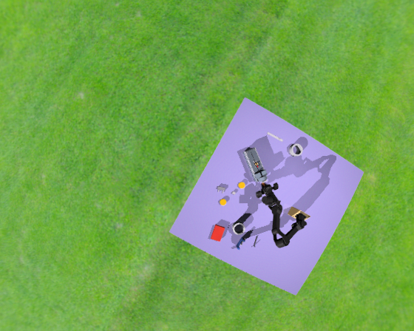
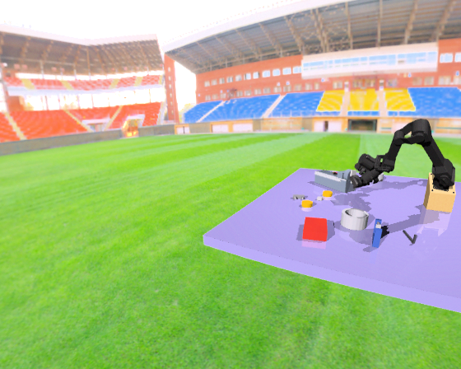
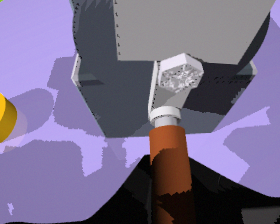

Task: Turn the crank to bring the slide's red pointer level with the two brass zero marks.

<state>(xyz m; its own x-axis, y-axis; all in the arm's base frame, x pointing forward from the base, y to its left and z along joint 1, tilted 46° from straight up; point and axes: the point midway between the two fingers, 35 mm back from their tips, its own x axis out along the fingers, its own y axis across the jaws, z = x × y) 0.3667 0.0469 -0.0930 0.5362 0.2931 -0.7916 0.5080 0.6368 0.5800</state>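
The brown crank handle is 3 cm above my gripper tip, 2 cm behind it and 1 cm to the left of it. From my gripper tip the other things lie so: red pointer (12 cm ahead, 8 cm to the right, 5 cm above); white bar (39 cm to the right, 12 cm ahead, 3 cm below); small grey bracket (24 cm ahead, 23 cm to the left, 3 cm below).
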